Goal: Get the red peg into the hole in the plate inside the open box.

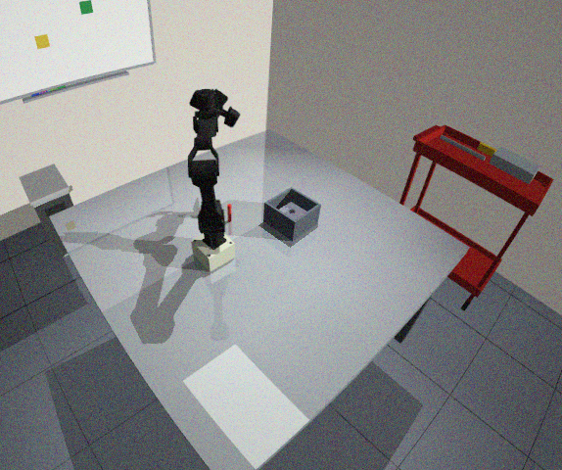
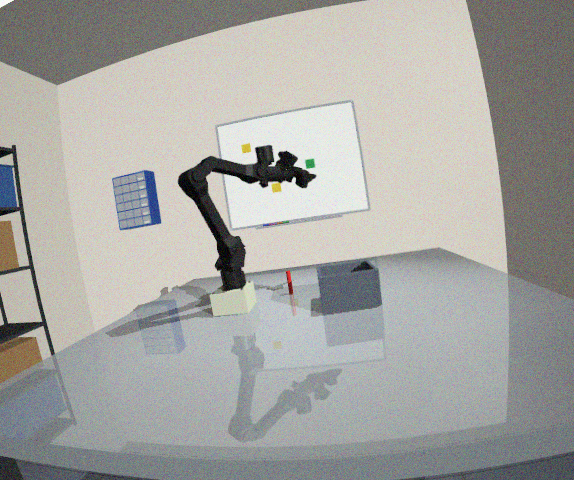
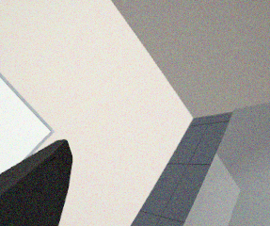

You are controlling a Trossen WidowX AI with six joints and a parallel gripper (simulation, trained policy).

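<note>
Now: the red peg 13 cm behind my gripper tip, 19 cm to the right of it and 38 cm below it. Round my gripper tip: dark grey box: 5 cm ahead, 37 cm to the right, 39 cm below; pale plate: 5 cm ahead, 37 cm to the right, 38 cm below.
</note>
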